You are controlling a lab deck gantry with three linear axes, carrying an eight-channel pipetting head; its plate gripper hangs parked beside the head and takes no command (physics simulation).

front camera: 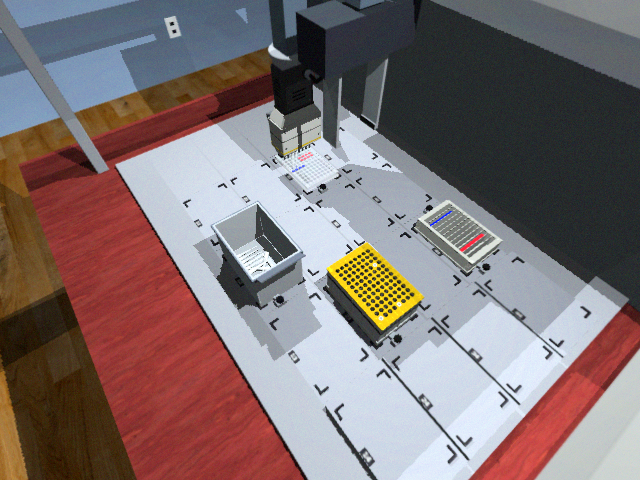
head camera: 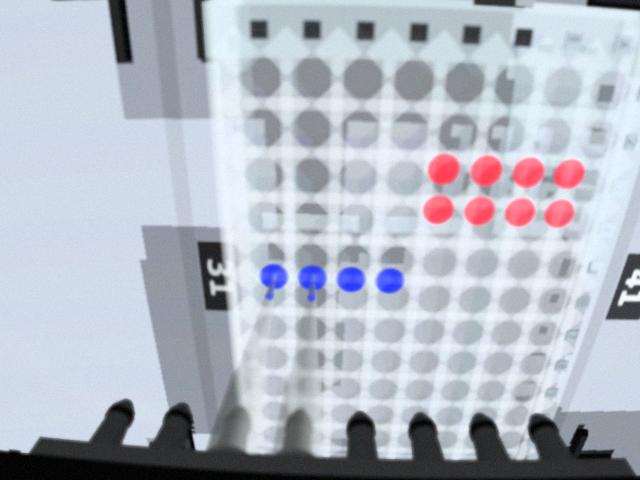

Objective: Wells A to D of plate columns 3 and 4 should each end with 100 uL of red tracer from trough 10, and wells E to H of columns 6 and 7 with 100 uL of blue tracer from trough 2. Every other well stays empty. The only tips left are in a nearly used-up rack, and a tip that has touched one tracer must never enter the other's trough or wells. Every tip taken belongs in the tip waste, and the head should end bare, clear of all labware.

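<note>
The head (front camera: 296, 133) hangs low over the clear plate (front camera: 315, 178) (head camera: 227, 129). Two pale tips, the left one (head camera: 247, 372) and the right one (head camera: 303, 372), are on its third and fourth channels from the left in the head view; the other channels are bare. Their ends reach the two leftmost blue wells (head camera: 273, 277) (head camera: 312, 277), with a little blue inside. Blue shows in four wells of column 6. Red wells (head camera: 486, 170) fill four each in columns 3 and 4. Column 7 shows no blue. The plate gripper (front camera: 352, 135) hangs parked, its two plates apart, empty.
The yellow tip rack (front camera: 336, 281), front centre, holds a few white tips. The open waste bin (front camera: 281, 289) with tips inside stands left of it. The trough block (front camera: 449, 257) on the right shows a blue strip (front camera: 440, 218) and a red strip (front camera: 471, 242).
</note>
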